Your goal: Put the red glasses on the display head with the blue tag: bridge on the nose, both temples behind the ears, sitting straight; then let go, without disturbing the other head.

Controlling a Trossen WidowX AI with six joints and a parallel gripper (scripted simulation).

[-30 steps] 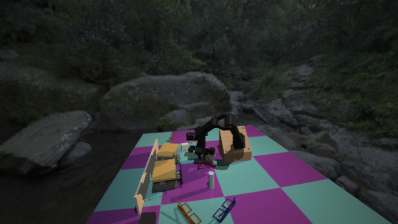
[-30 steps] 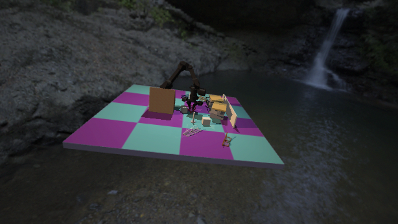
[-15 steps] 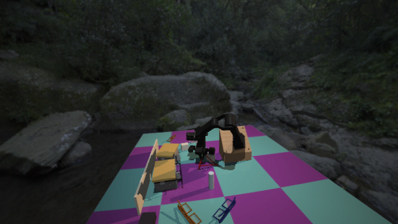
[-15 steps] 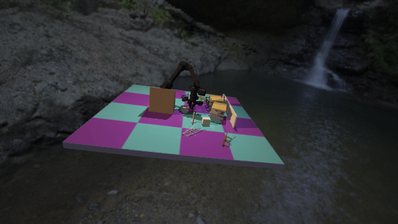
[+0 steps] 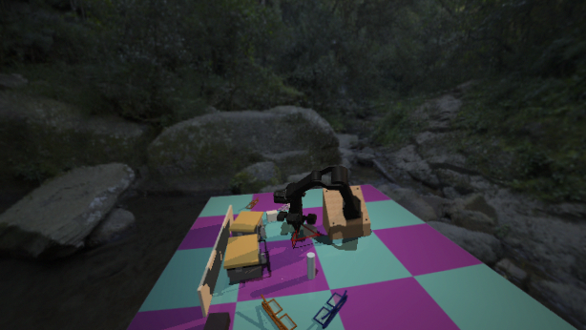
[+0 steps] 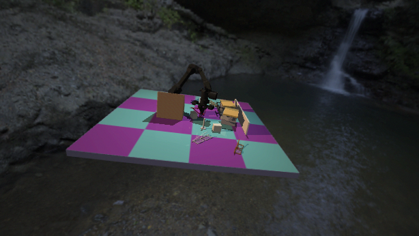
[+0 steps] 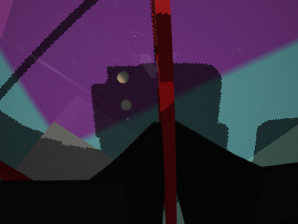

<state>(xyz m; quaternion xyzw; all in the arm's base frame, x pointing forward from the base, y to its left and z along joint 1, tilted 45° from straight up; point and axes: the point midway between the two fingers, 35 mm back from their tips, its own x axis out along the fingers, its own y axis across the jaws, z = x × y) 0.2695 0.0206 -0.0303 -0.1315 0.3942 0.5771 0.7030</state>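
Right now my gripper tip is 3 cm past the red glasses, 5 cm to the right of it and 1 cm below it. Round my gripper tip: tall pale board 35 cm ahead, 6 cm to the left, 2 cm above.
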